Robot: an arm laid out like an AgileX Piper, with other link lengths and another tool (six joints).
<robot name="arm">
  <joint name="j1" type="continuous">
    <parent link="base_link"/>
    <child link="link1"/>
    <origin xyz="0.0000 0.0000 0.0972" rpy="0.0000 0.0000 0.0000"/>
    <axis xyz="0 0 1"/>
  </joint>
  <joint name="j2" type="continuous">
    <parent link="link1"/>
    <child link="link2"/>
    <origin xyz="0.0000 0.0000 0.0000" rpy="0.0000 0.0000 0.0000"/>
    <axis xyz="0 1 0"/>
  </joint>
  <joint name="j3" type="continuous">
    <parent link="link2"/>
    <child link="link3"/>
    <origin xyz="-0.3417 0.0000 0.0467" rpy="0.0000 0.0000 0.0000"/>
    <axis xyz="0 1 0"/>
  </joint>
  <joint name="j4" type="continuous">
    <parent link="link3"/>
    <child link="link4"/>
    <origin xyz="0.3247 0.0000 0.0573" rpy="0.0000 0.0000 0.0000"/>
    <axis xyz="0.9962 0 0.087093"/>
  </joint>
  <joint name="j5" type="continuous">
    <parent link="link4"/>
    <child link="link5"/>
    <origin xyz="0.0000 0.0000 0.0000" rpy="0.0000 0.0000 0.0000"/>
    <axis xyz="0 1 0"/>
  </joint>
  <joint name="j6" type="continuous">
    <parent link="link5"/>
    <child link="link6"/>
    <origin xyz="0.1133 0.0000 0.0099" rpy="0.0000 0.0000 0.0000"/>
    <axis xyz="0.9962 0 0.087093"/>
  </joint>
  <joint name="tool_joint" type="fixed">
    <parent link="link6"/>
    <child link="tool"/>
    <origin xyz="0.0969 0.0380 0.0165" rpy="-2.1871 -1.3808 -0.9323"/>
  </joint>
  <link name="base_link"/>
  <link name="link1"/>
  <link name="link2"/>
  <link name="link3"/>
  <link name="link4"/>
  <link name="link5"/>
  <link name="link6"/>
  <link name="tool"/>
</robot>
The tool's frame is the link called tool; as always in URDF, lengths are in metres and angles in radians. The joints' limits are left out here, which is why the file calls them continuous.
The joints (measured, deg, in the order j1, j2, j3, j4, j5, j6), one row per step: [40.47 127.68 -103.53 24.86 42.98 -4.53]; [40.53 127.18 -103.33 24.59 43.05 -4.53]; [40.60 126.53 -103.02 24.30 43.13 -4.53]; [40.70 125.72 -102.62 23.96 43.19 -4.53]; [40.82 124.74 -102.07 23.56 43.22 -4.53]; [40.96 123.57 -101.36 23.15 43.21 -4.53]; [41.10 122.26 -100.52 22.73 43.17 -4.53]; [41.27 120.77 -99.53 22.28 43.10 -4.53]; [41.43 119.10 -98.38 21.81 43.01 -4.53]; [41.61 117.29 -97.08 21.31 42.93 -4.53]
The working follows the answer.
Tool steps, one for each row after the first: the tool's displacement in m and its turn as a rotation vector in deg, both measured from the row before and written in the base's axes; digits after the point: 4 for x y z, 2 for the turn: [-0.0012 -0.0007 0.0039 -0.03 -0.34 0.18]; [-0.0017 -0.0010 0.0047 -0.03 -0.37 0.19]; [-0.0022 -0.0011 0.0059 -0.01 -0.47 0.23]; [-0.0027 -0.0015 0.0066 -0.02 -0.55 0.25]; [-0.0034 -0.0019 0.0076 0.01 -0.61 0.26]; [-0.0038 -0.0024 0.0082 0.03 -0.65 0.25]; [-0.0046 -0.0027 0.0090 0.04 -0.71 0.27]; [-0.0051 -0.0035 0.0096 0.05 -0.76 0.26]; [-0.0060 -0.0040 0.0098 0.02 -0.76 0.29]
Tool pose at each row, in the base's axes (x y z in m, rotation vector in deg; rounded; the steps above come from the unrounded poses): [0.4551 0.5119 0.1013 -148.84 -32.44 -8.60]; [0.4539 0.5113 0.1052 -148.84 -32.79 -8.98]; [0.4522 0.5103 0.1099 -148.82 -33.18 -9.40]; [0.4500 0.5092 0.1158 -148.78 -33.65 -9.94]; [0.4473 0.5077 0.1224 -148.75 -34.17 -10.57]; [0.4439 0.5058 0.1301 -148.68 -34.72 -11.29]; [0.4401 0.5034 0.1382 -148.60 -35.26 -12.07]; [0.4355 0.5007 0.1472 -148.49 -35.86 -12.93]; [0.4303 0.4972 0.1569 -148.38 -36.44 -13.85]; [0.4244 0.4932 0.1666 -148.27 -37.07 -14.76]

